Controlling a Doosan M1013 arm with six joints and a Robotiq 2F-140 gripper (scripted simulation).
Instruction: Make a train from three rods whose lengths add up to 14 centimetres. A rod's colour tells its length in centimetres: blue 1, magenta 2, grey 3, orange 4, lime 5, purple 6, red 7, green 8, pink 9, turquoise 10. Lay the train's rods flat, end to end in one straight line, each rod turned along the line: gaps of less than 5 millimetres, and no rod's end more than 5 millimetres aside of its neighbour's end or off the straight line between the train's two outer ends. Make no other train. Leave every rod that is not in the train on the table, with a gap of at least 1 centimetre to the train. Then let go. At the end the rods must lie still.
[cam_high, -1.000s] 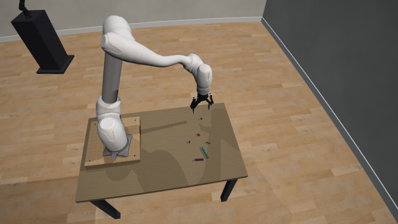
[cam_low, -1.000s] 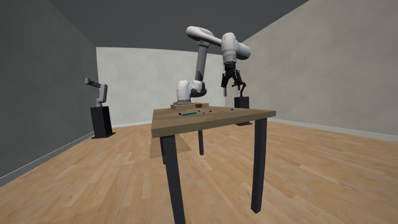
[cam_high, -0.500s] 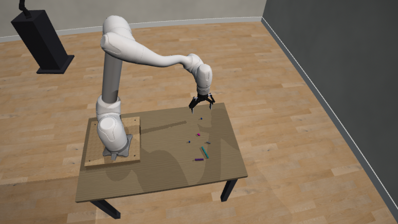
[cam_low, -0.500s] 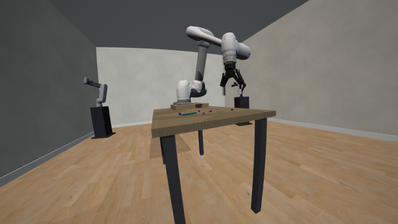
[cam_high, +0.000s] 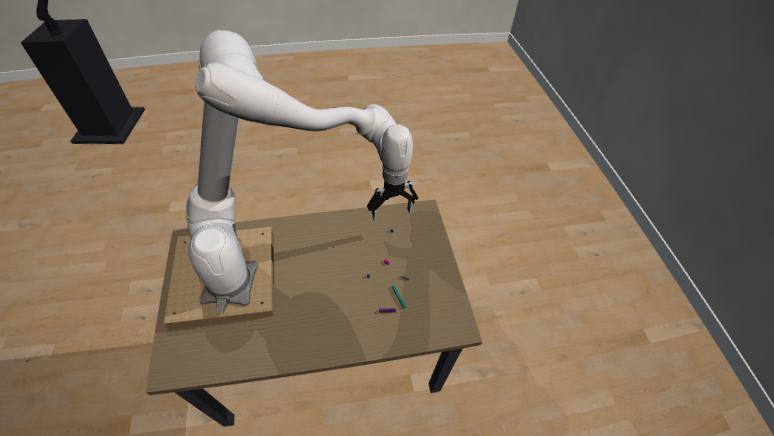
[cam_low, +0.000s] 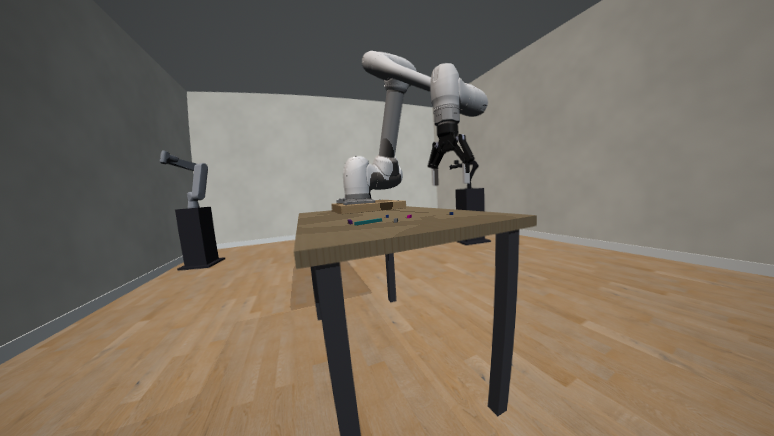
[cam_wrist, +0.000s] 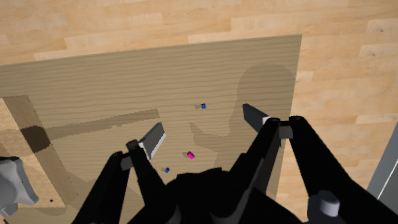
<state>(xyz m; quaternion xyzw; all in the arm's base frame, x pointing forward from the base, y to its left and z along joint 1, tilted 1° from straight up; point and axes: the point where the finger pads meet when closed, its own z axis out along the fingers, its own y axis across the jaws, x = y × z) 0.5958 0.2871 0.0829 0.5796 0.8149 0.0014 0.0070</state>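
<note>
The grey rod is 6 cm ahead of my hand, 22 cm to the right of it and 11 cm below it. Round my hand: purple rod (1 cm behind, 36 cm to the right, 11 cm below); turquoise rod (3 cm ahead, 30 cm to the right, 11 cm below); magenta rod (2 cm behind, 15 cm to the right, 11 cm below).
</note>
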